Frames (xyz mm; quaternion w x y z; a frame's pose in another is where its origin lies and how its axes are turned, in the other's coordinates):
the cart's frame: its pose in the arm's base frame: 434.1 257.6 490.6 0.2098 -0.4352 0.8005 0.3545
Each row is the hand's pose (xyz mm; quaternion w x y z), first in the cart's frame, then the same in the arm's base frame.
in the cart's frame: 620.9 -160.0 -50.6 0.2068 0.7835 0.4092 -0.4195
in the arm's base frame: 237.0 -179.8 62.2 0.2055 -0.4065 0.3466 -0.8200
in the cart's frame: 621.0 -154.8 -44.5 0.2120 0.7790 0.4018 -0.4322
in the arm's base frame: 232.7 -173.4 60.2 0.2151 -0.4173 0.3421 -0.8140
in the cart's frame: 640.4 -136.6 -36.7 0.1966 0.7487 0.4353 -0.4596
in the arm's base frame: 207.2 -171.4 49.5 0.1816 -0.4508 0.3141 -0.8156
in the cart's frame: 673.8 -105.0 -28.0 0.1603 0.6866 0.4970 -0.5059
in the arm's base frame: 162.9 -171.5 34.4 0.1139 -0.5069 0.2558 -0.8153
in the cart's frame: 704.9 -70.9 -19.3 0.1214 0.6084 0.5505 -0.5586
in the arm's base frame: 117.7 -169.4 21.7 0.0476 -0.5675 0.1853 -0.8008
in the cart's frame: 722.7 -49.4 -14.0 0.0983 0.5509 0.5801 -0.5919
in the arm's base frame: 90.2 -167.3 15.0 0.0058 -0.6067 0.1381 -0.7828
